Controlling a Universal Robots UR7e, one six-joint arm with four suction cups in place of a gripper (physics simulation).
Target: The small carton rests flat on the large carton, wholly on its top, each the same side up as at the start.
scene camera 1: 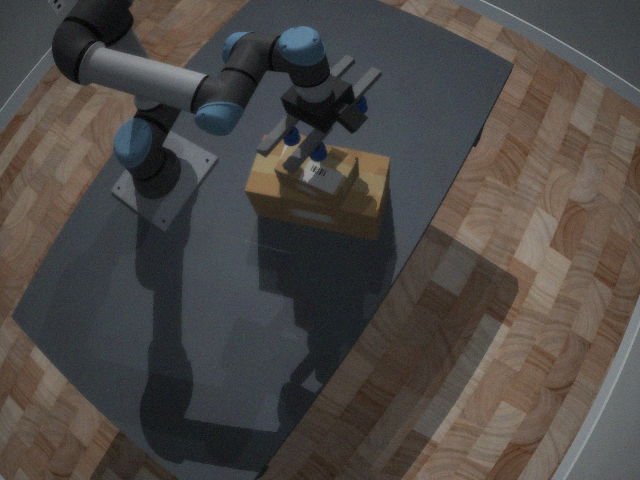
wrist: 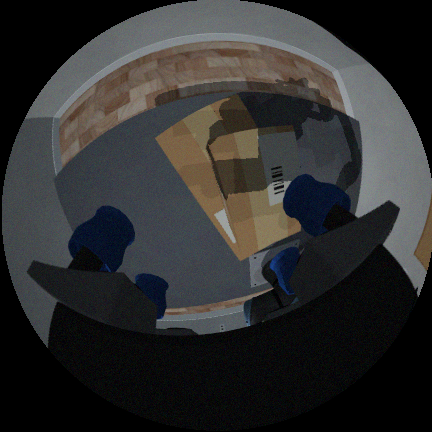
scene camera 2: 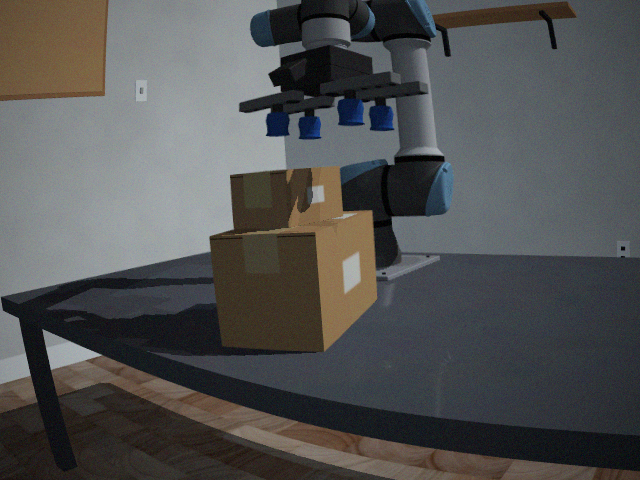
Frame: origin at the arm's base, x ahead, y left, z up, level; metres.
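Seen in the pictures: hand, tool point: [wrist: 214,251] [scene camera 2: 328,131]; arm's base, link origin: [scene camera 1: 157,174].
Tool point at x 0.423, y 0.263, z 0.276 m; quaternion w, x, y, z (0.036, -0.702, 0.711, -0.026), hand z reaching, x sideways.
Pixels of each thing's top centre, then the offset from my tool point to it. Level surfaces: height alone.
- small carton, top centre: [wrist: 268,194] [scene camera 2: 286,169] [scene camera 1: 315,162] dx +0.021, dy -0.071, dz -0.052 m
- large carton, top centre: [scene camera 2: 300,221] [wrist: 241,189] [scene camera 1: 317,172] dx +0.008, dy -0.062, dz -0.131 m
- dark table, surface height: dz -0.285 m
The small carton [scene camera 1: 325,181] [scene camera 2: 258,198] [wrist: 240,175] is brown, with a grey and white barcode label on top. It rests upright and looks flat on the large carton [scene camera 1: 356,219] [scene camera 2: 268,304] [wrist: 187,162], which stands on the table. In scene camera 1 the small carton sits close to the large carton's near long edge; whether there is a margin there is hard to see. My gripper [scene camera 1: 326,128] [scene camera 2: 329,120] [wrist: 212,250] holds nothing. Its four blue cups hang above the small carton, with a clear gap in scene camera 2.
The dark table [scene camera 1: 439,103] [scene camera 2: 491,330] [wrist: 135,185] bears both cartons and the arm's light base plate [scene camera 1: 199,155] [scene camera 2: 413,264]. A wooden wall shelf [scene camera 2: 506,14] shows at the back right, and a brown board [scene camera 2: 51,46] hangs on the wall at the left.
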